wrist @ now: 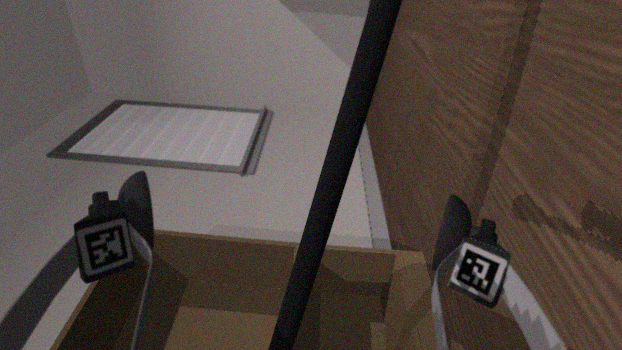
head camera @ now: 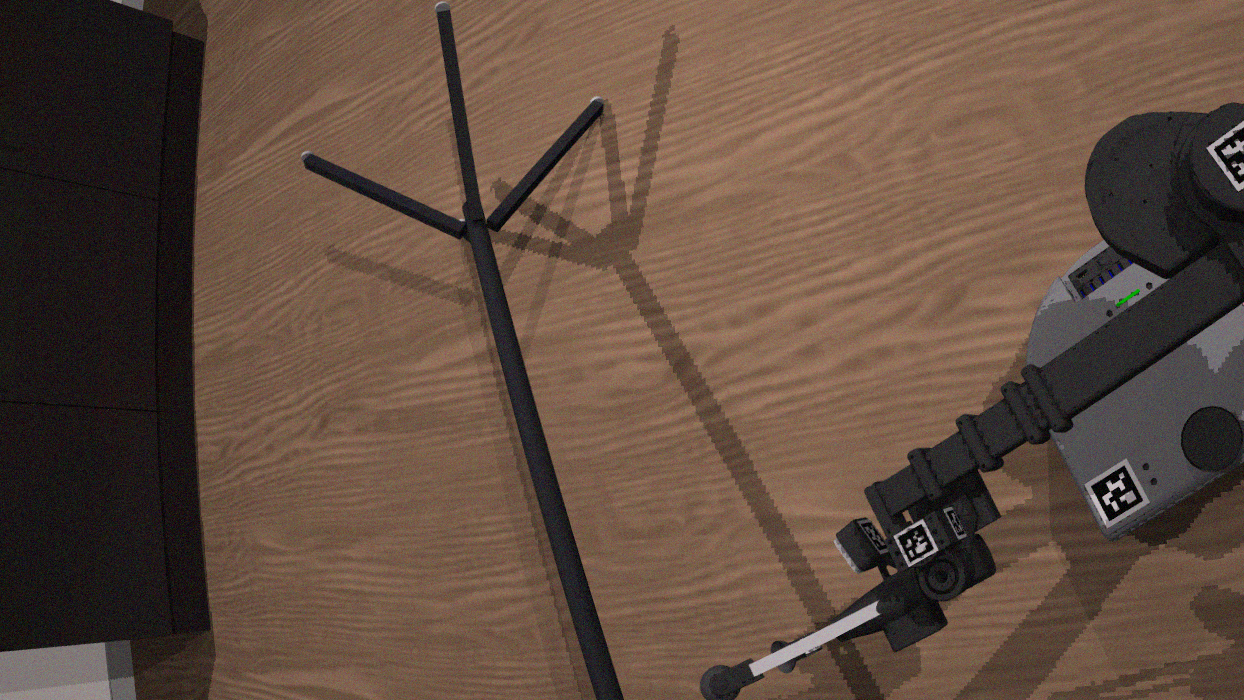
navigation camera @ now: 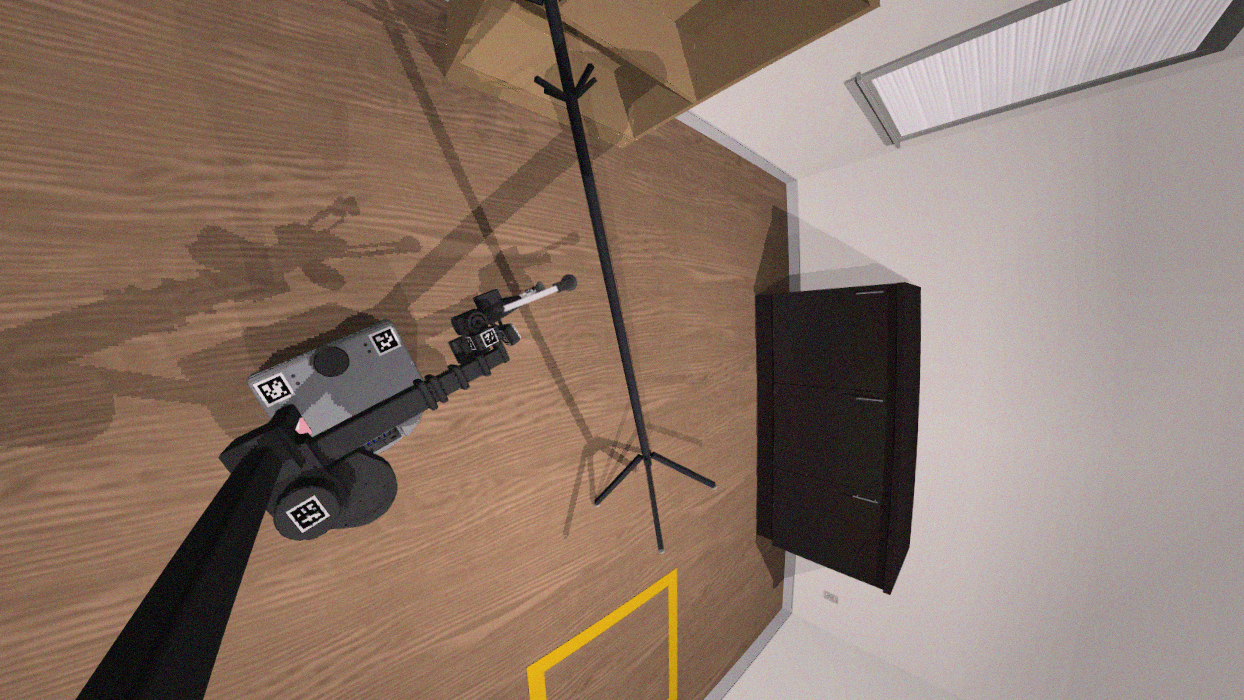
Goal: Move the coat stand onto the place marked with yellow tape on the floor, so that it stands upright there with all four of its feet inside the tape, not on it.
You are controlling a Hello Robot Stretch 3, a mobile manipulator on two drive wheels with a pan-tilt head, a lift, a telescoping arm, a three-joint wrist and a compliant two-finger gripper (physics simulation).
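Seen in the pictures: gripper, fingertip midpoint: (wrist: 297, 210) (head camera: 740, 676) (navigation camera: 559, 283); robot's base, link origin: (head camera: 1206, 436) (navigation camera: 332, 360).
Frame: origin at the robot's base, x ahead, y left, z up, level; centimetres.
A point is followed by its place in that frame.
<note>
The black coat stand (head camera: 520, 391) @[x -49.9, y -72.7, z 31.3 cm] (navigation camera: 622, 339) @[x -28.1, y -73.0, z 35.6 cm] (wrist: 340, 155) @[x -2.5, y -72.4, z 39.3 cm] is tipped over, not upright. Its pole slants across the views. Three of its feet show, spread at the base end in the head and navigation views; the fourth cannot be made out. Its hooks show over the tan box in the navigation view. The yellow tape (navigation camera: 672, 644) @[x -223.2, y -59.7, z 0.1 cm] shows in part at the bottom of the navigation view, a little beyond the feet. My gripper (head camera: 752, 668) @[x -2.5, y -53.2, z 43.2 cm] (navigation camera: 553, 285) @[x -2.5, y -53.2, z 43.2 cm] (wrist: 297, 210) @[x -2.5, y -53.2, z 43.2 cm] is open beside the middle of the pole. In the wrist view the pole crosses ahead between the spread fingers, not gripped.
A tan open box (navigation camera: 513, 78) @[x 66.9, y -86.3, z 10.0 cm] (wrist: 225, 260) @[x 51.7, y -142.6, z 70.4 cm] stands near the stand's hook end. A dark cabinet (head camera: 82, 304) @[x -145.3, y -190.3, z 38.1 cm] (navigation camera: 835, 391) @[x -122.3, y -199.5, z 54.9 cm] stands against the wall beyond the stand. A window (navigation camera: 1043, 69) @[x 17.7, y -274.5, z 149.1 cm] (wrist: 165, 132) @[x 23.0, y -261.9, z 147.1 cm] is on the wall. My base (navigation camera: 347, 383) @[x -6.1, y -0.5, z 15.9 cm] is on the near side of the pole.
</note>
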